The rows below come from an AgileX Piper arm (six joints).
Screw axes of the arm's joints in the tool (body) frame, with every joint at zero. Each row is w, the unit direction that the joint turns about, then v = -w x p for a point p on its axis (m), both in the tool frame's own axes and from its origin. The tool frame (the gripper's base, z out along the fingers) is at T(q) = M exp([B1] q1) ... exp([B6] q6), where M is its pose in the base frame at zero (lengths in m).
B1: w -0.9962 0 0.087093 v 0 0.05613 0
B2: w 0 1 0 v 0.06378 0 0.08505
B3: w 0 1 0 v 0.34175 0 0.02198
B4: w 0 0 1 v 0 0 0
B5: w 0 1 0 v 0.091 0 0
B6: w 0 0 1 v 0 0 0
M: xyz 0.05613 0 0.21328 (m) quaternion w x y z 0.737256 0 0.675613 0
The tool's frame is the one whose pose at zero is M.
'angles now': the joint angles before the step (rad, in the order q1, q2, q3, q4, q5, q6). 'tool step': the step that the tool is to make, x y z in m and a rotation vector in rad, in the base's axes. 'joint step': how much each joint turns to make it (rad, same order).
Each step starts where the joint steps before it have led.
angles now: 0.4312, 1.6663, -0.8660, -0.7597, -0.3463, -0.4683
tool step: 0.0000, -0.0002, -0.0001, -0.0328, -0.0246, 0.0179
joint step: -0.0001, -0.0003, 0.0000, -0.0006, 0.0026, -0.0441
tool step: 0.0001, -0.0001, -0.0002, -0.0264, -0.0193, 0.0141
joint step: 0.0000, 0.0004, -0.0003, 0.0002, 0.0023, -0.0358
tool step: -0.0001, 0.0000, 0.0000, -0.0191, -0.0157, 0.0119
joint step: 0.0001, -0.0003, 0.0004, 0.0003, 0.0000, -0.0277
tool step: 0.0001, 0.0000, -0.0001, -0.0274, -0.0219, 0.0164
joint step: 0.0000, 0.0004, -0.0003, 0.0003, 0.0006, -0.0390
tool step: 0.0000, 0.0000, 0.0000, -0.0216, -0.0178, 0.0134
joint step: 0.0000, 0.0000, 0.0000, 0.0001, 0.0000, -0.0312
